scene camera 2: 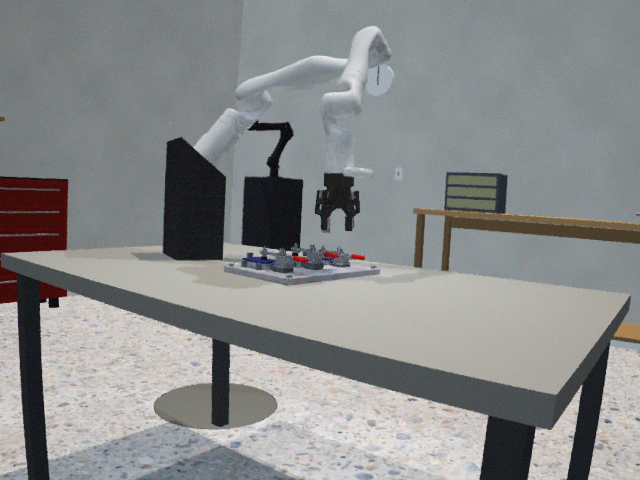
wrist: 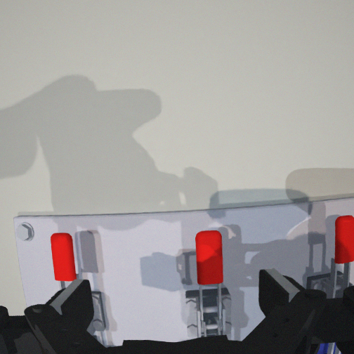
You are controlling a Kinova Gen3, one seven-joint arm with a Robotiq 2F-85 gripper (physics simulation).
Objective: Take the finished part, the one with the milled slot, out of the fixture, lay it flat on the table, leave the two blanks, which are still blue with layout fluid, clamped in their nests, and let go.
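Places are measured from the arm's base along level axes (x right, y back, z down), in metres.
Pixels of known places: gripper, fingertip midpoint: [scene camera 2: 337, 231]; arm's base, origin of the base link: [scene camera 2: 199, 164].
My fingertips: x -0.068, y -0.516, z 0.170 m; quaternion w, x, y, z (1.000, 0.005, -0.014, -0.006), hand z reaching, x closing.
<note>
For each thing: its middle in the pictures, then the offset to it from my fingertips. "spot": a spot on its surface instead. Level surfaces: height alone.
- fixture plate, surface spot: [scene camera 2: 320, 275] spot: dy -0.030, dx +0.089, dz +0.100 m
- third handle, surface spot: [scene camera 2: 357, 256] spot: dy -0.005, dx -0.080, dz +0.065 m
- blue blank, body centre: [scene camera 2: 261, 262] dy +0.132, dx +0.133, dz +0.086 m
- table, its level: dz +0.114 m
The fixture plate [scene camera 2: 320, 275] [wrist: 135, 240] lies on the table. Three toggle clamps with red handles stand on it: one handle [scene camera 2: 300, 259], another handle [scene camera 2: 330, 254] and a third handle [scene camera 2: 357, 256] lie low and roughly level. One blue blank [scene camera 2: 255, 259] shows at the plate's left; more blue [scene camera 2: 326, 259] shows between the clamps. A blue sliver [wrist: 327, 348] shows at the wrist view's bottom edge. The finished part cannot be made out in either view. My gripper [scene camera 2: 337, 230] [wrist: 174, 294] is open and empty, pointing down above the plate, with the middle red handle [wrist: 209, 257] between its fingers in the wrist view.
The left handle [wrist: 63, 257] and right handle [wrist: 345, 240] flank the middle one. A bolt head [wrist: 25, 231] sits at a plate corner. The table [scene camera 2: 413, 320] extends in front of the plate. The black arm pedestal [scene camera 2: 193, 206] stands behind left. A second black arm [scene camera 2: 281, 142] stands farther back.
</note>
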